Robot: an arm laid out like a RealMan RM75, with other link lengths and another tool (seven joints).
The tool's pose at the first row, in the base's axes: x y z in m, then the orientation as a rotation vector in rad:
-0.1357 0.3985 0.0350 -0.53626 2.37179 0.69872
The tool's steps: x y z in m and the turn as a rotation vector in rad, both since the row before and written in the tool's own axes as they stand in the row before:
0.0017 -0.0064 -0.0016 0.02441 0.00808 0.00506
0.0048 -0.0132 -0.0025 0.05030 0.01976 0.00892
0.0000 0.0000 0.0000 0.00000 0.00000 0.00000
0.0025 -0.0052 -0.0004 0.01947 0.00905 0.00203
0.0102 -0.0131 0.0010 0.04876 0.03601 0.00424
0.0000 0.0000 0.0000 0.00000 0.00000 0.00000
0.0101 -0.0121 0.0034 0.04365 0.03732 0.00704
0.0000 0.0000 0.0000 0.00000 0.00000 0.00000
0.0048 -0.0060 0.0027 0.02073 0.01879 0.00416
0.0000 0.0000 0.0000 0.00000 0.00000 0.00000
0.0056 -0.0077 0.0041 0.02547 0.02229 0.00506
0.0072 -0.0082 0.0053 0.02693 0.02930 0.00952
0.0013 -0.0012 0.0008 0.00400 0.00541 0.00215
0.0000 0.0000 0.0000 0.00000 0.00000 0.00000
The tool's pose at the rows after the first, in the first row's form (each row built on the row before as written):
-0.1343 0.3922 0.0328 -0.52377 2.38688 0.67018
-0.1323 0.3793 0.0270 -0.50086 2.41925 0.60984
-0.1323 0.3793 0.0270 -0.50086 2.41925 0.60984
-0.1319 0.3743 0.0241 -0.49414 2.43218 0.58552
-0.1331 0.3617 0.0133 -0.48339 2.47591 0.52199
-0.1331 0.3617 0.0133 -0.48339 2.47591 0.52199
-0.1341 0.3506 0.0016 -0.47124 2.51992 0.46468
-0.1341 0.3506 0.0016 -0.47124 2.51992 0.46468
-0.1343 0.3453 -0.0046 -0.46464 2.54173 0.43722
-0.1343 0.3453 -0.0046 -0.46464 2.54173 0.43722
-0.1340 0.3387 -0.0126 -0.45616 2.56739 0.40318
-0.1345 0.3315 -0.0223 -0.44345 2.60097 0.36742
-0.1348 0.3304 -0.0238 -0.44090 2.60717 0.36217
-0.1348 0.3304 -0.0238 -0.44090 2.60717 0.36217

